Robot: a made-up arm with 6 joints.
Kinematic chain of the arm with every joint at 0, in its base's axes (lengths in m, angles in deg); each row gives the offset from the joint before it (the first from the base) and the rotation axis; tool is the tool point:
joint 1: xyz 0 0 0.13 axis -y
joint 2: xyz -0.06 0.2 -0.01 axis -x
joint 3: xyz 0 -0.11 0.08 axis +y
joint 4: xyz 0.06 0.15 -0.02 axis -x
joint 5: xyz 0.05 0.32 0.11 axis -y
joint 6: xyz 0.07 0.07 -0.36 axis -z
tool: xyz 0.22 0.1 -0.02
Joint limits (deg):
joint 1: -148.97..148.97
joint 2: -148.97..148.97
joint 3: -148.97..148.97
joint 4: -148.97..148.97
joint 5: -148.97..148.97
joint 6: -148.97..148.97
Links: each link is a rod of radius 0.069 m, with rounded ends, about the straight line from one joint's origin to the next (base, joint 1, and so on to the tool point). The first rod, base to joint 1, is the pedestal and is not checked.
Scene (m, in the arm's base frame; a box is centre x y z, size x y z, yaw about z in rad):
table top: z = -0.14
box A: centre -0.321 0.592 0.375 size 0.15 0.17 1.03 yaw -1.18
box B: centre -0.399 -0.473 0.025 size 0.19 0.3 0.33 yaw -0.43
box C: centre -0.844 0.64 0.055 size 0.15 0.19 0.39 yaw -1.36
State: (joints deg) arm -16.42 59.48 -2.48 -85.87 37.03 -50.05
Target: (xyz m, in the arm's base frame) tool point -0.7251 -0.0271 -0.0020
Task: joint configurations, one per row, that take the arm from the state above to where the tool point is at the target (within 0.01 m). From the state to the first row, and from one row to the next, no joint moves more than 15 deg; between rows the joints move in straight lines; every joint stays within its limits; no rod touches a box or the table.
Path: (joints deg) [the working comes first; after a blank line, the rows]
Joints at the target: 55.09 -1.67 -64.39 -134.04 7.22 -69.56
Straight joint move there: touches box A.

1: -15.64 55.81 -11.86 -98.49 37.34 -45.77
2: -14.86 52.15 -21.23 -111.11 37.66 -41.50
3: -14.07 48.48 -30.61 -123.73 37.97 -37.22
4: -13.29 44.82 -39.98 -136.35 38.29 -32.94
5: -12.51 41.15 -49.36 -148.97 38.60 -28.66
6: 1.01 32.59 -52.36 -145.98 32.33 -36.84
7: 14.53 24.02 -55.37 -143.00 26.05 -45.02
8: 28.05 15.46 -58.38 -140.01 19.77 -53.20
9: 41.57 6.90 -61.38 -137.03 13.50 -61.38
10: 55.09 -1.67 -64.39 -134.04 7.22 -69.56

